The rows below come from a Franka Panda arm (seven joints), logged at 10 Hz.
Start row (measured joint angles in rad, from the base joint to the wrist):
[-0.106 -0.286 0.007 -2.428 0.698 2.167 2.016]
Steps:
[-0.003 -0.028 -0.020 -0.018 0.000 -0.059 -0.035]
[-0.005 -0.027 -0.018 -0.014 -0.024 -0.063 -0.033]
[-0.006 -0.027 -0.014 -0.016 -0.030 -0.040 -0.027]
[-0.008 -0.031 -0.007 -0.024 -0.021 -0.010 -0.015]
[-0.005 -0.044 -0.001 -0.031 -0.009 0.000 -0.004]
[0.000 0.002 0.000 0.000 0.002 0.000 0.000]
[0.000 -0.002 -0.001 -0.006 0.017 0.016 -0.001]
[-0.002 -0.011 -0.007 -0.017 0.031 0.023 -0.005]
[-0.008 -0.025 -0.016 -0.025 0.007 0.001 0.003]
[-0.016 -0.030 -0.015 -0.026 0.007 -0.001 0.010]
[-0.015 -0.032 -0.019 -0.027 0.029 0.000 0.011]
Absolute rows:
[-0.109 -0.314 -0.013 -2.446 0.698 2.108 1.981]
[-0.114 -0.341 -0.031 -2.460 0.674 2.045 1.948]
[-0.120 -0.368 -0.045 -2.476 0.644 2.005 1.921]
[-0.128 -0.399 -0.052 -2.500 0.623 1.995 1.906]
[-0.133 -0.443 -0.053 -2.531 0.614 1.995 1.902]
[-0.133 -0.441 -0.053 -2.531 0.616 1.995 1.902]
[-0.133 -0.443 -0.054 -2.537 0.633 2.011 1.901]
[-0.135 -0.454 -0.061 -2.554 0.664 2.034 1.896]
[-0.143 -0.479 -0.077 -2.579 0.671 2.035 1.899]
[-0.159 -0.509 -0.092 -2.605 0.678 2.034 1.909]
[-0.174 -0.541 -0.111 -2.632 0.707 2.034 1.920]

